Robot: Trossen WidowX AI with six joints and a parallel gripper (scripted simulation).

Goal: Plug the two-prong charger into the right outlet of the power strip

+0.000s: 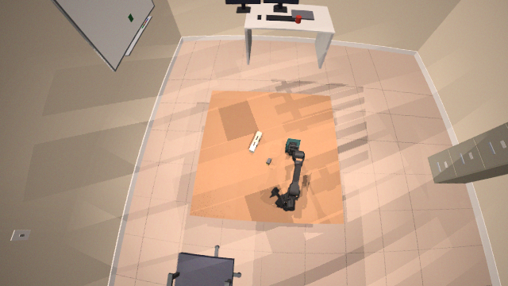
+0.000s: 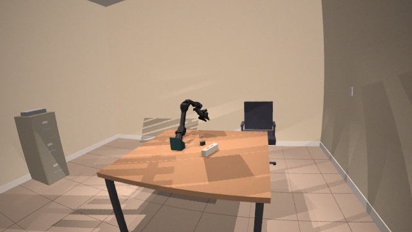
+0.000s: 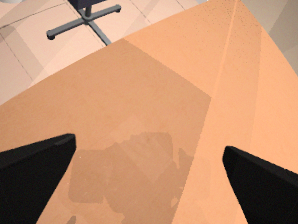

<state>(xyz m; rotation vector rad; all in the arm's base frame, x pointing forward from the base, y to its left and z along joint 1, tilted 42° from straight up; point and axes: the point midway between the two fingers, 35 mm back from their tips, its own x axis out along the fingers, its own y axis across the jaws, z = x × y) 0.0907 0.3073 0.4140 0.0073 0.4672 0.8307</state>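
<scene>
Now: the dark two-prong charger 80 mm ahead of my gripper tip, 350 mm to the right of it and 140 mm below it.
</scene>
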